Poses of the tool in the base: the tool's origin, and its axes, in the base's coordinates. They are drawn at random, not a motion.
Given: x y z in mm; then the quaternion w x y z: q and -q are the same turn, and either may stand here.
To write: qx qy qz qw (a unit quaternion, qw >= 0); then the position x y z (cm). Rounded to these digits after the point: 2 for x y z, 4 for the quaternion.
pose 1, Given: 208.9 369.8 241.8 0.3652 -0.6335 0.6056 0.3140
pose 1, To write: -0.6335 0.6056 0.3140 0.3652 20.89 36.98 24.18
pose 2, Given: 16.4 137.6 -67.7 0.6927 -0.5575 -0.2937 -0.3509
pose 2, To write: -0.5575 -0.2937 -0.3509 0.6927 1.64 13.76 -6.77
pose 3, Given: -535.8 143.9 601.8 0.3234 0.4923 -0.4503 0.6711
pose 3, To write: 0.4923 -0.4503 0.6711 0.3234 -53.58 14.39 60.18
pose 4, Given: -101.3 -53.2 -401.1 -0.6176 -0.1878 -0.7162 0.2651
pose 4, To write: 0.1878 0.7162 -0.2651 0.6176 -10.13 -5.32 -40.11
